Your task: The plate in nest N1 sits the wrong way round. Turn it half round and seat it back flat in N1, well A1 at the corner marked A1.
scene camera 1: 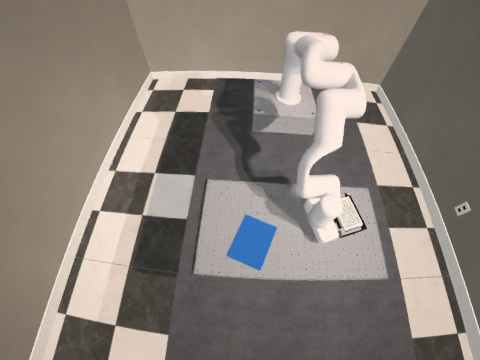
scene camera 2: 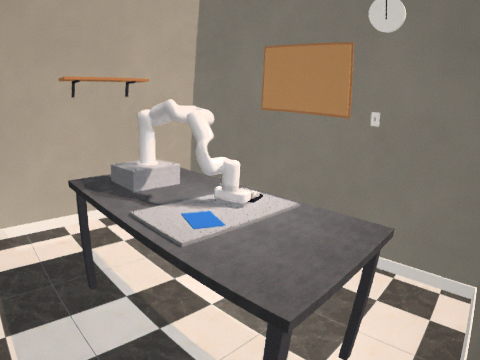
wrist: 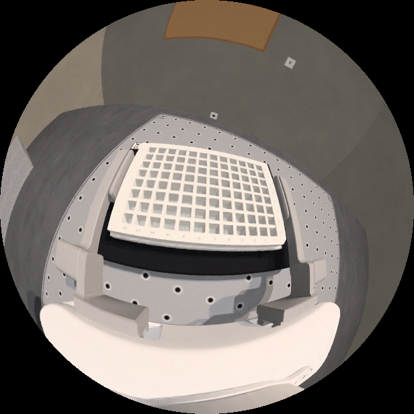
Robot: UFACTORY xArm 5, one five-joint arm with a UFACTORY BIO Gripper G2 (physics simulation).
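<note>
A white multi-well plate (scene camera 1: pixel 351 212) (wrist: pixel 200 192) lies in or on the black nest (wrist: pixel 195 262) on the right part of the perforated board. Its row of numbers runs along the edge nearer the hand in the wrist view and looks upside down. The nest's near side shows below the plate; a small marked label is at the far left corner, too small to read. My gripper (wrist: pixel 202 189) is shut on the plate, one pad against each short end. Whether the plate is fully flat in the nest cannot be told. The hand hides part of the nest in scene camera 1.
The grey perforated board (scene camera 1: pixel 295 260) (scene camera 2: pixel 165 227) lies on the dark table (scene camera 1: pixel 280 320) (scene camera 2: pixel 310 250). A flat blue rectangle (scene camera 1: pixel 252 242) (scene camera 2: pixel 202 220) lies on the board, left of the hand in scene camera 1. The arm's grey base block (scene camera 1: pixel 282 124) (scene camera 2: pixel 145 175) stands at the back.
</note>
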